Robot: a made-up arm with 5 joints.
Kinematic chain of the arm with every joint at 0, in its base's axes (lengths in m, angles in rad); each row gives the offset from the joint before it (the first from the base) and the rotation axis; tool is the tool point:
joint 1: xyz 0 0 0.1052 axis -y
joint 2: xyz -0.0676 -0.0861 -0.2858 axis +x
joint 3: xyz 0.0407 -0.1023 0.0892 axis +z
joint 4: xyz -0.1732 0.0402 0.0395 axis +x
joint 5: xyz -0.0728 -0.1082 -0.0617 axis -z
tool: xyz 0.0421 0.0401 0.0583
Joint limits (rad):
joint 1: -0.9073..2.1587
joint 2: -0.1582..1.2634
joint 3: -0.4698..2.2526
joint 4: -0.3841..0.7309
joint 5: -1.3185..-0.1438
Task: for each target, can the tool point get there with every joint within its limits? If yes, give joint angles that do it. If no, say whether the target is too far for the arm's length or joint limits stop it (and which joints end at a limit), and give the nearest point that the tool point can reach.
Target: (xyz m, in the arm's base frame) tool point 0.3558 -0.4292 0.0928
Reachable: yes | joints 1.7242 0.5615 1.3327 -0.0618 -0.4451
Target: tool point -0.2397 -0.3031 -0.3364
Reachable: yes | joints 0.0100 1.1218 0.4984 -0.0717 -0.9301
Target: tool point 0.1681 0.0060 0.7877
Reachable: no: joint limits stop it (at a limit: joint 1, joint 2, joint 3, joint 5) | nearest point 0.3784 -0.2697 0.5378 | short by 0.427 m
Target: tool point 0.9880 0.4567 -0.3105
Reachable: no: too far | nearest point 0.5537 -0.2693 -0.1277 | short by 0.865 m
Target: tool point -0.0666 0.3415 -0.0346
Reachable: no: joint limits stop it (at a limit: joint 2, joint 3, joint 4) | nearest point -0.1278 -0.0569 -0.1631 | short by 0.423 m
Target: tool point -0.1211 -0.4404 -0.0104
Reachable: yes | joints -0.3506 0.0124 1.3479 -0.2916 -0.9569
